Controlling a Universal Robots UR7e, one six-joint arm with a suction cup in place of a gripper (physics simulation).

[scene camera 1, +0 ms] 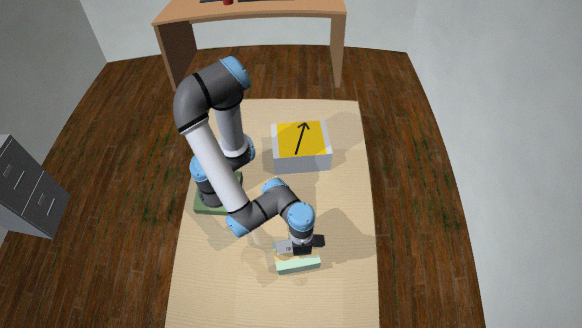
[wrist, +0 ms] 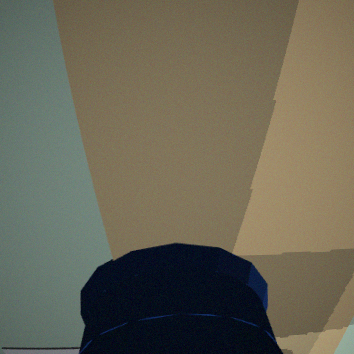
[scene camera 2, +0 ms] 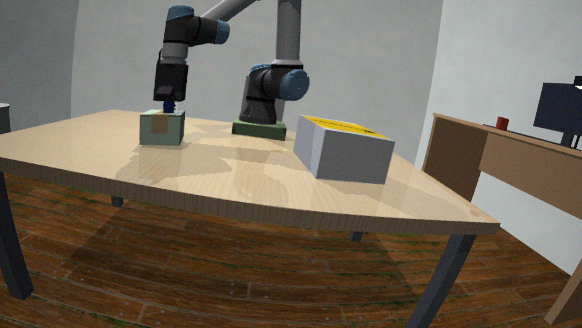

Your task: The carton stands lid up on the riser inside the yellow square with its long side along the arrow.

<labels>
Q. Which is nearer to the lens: the carton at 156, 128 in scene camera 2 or the riser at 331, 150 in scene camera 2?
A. The riser.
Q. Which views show the riser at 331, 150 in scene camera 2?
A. Scene camera 1 and scene camera 2 only.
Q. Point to a carton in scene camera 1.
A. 286, 263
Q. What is my suction cup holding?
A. A carton.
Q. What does the riser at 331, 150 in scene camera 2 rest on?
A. The table.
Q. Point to a riser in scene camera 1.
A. At 298, 147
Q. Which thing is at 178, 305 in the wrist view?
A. My suction cup.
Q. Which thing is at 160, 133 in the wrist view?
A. A carton.
</labels>
